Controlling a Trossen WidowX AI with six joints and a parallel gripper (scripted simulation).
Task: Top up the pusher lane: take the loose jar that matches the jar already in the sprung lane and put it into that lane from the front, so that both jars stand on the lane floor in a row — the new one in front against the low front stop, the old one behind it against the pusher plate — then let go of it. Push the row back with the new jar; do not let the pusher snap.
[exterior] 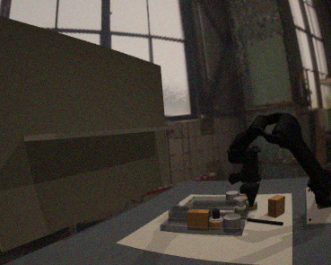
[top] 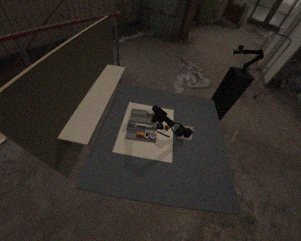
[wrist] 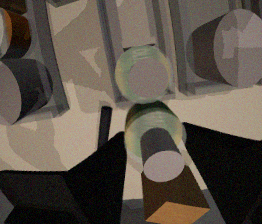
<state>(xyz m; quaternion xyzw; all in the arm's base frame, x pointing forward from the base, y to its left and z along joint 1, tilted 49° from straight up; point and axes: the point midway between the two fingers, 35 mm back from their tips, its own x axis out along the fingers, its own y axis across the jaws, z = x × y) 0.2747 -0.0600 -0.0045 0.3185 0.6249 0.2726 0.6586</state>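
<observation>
The black pen is 50 mm behind my gripper tip, 70 mm to the left of it and 50 mm below it. Also, from my gripper tip: rack: 200 mm ahead, 20 mm to the left, 30 mm below; brown box: 100 mm behind, 20 mm to the right, 20 mm below; white pusher plate: 150 mm ahead, 30 mm to the left.
</observation>
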